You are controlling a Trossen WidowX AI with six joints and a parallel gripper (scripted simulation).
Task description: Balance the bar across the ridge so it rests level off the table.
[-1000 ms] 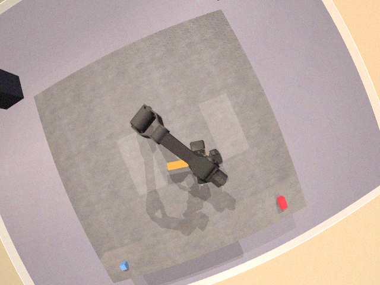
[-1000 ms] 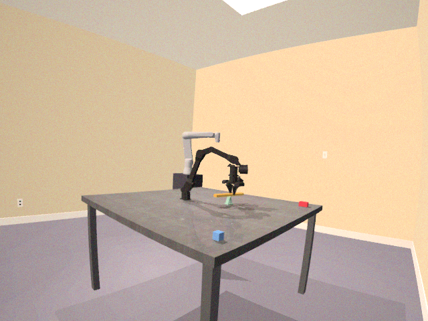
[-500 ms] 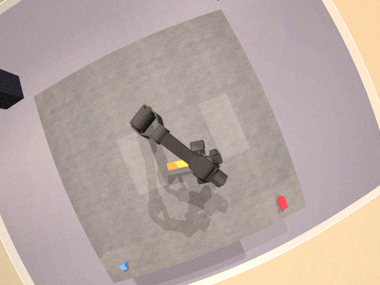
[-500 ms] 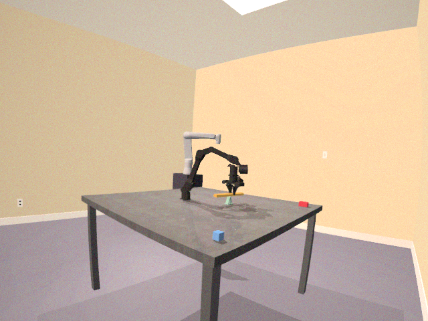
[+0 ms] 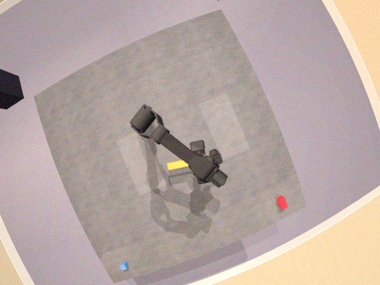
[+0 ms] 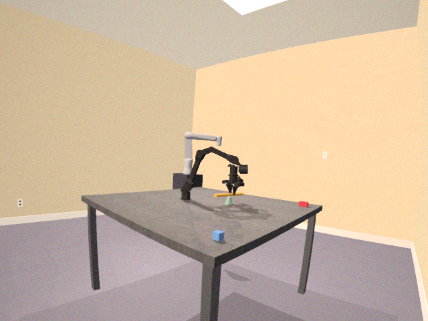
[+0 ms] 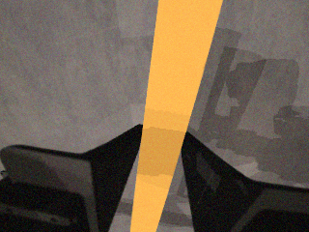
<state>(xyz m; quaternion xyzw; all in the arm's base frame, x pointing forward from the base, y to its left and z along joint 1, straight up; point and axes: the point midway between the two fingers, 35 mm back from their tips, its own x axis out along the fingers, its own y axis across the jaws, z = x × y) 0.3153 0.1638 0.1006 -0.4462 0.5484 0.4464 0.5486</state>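
Now: gripper tip 1 cm past the orange bar and 3 cm to the left of it. Round my gripper tip: small blue cube (42 cm ahead, 66 cm to the right, 5 cm below); then red block (42 cm ahead, 34 cm to the left, 5 cm below).
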